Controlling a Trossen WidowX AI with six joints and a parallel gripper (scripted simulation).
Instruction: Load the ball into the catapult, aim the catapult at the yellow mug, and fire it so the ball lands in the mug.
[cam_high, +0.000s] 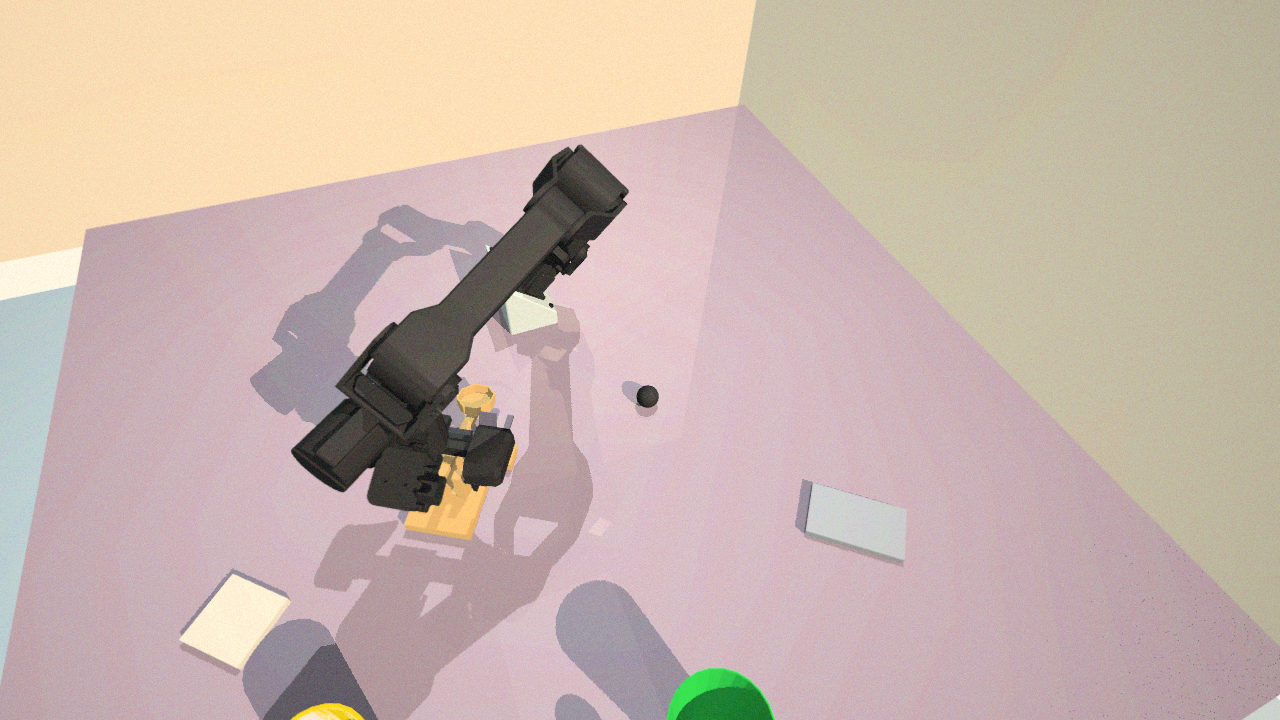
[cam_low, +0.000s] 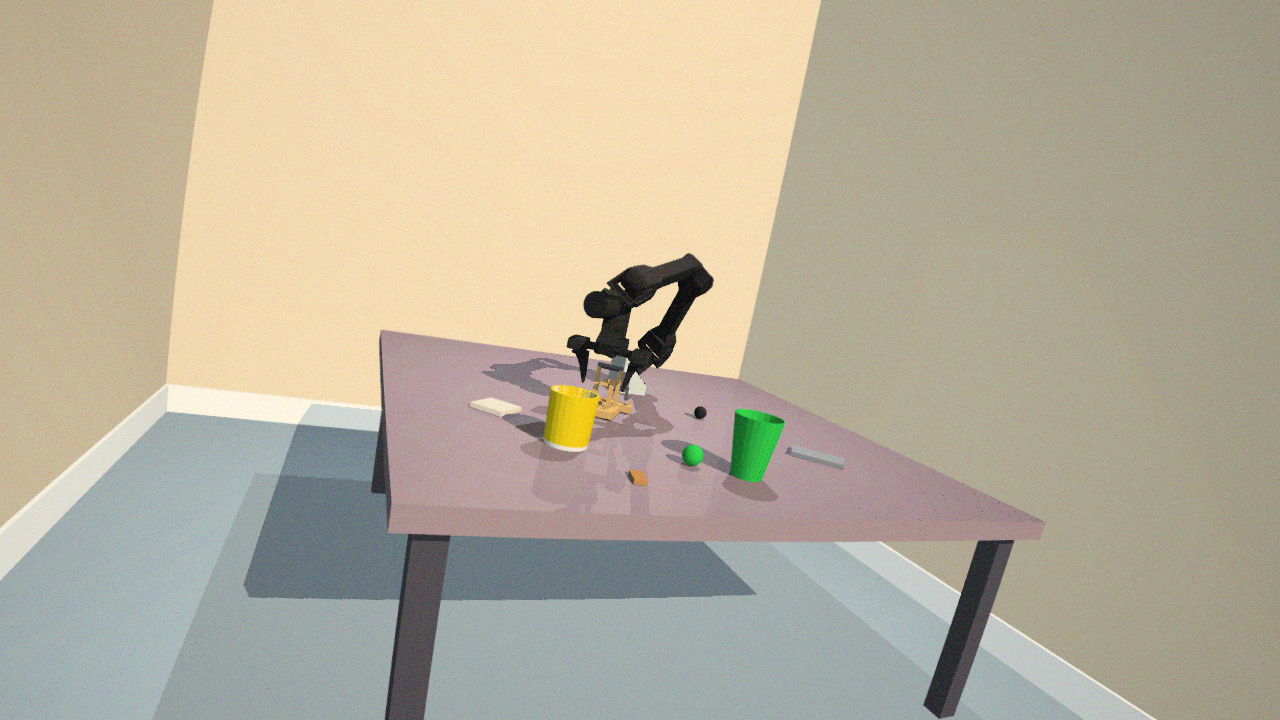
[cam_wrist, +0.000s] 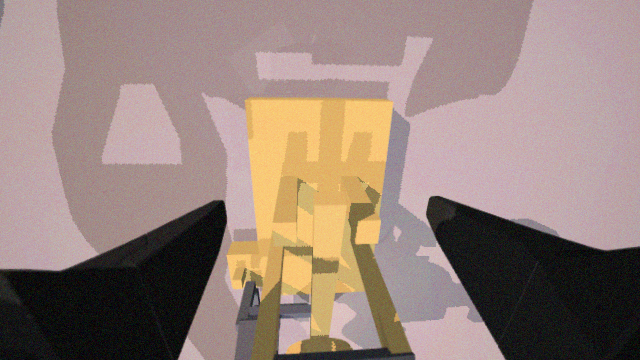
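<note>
The black ball is 3 cm behind my gripper tip, 30 cm to the left of it and 5 cm below it. Also, from my gripper tip: cream slab 3 cm ahead, 25 cm to the right, 6 cm below; yellow mug 24 cm ahead, 17 cm to the right, 3 cm below; wooden catapult 5 cm behind, 6 cm to the left, 1 cm below.
</note>
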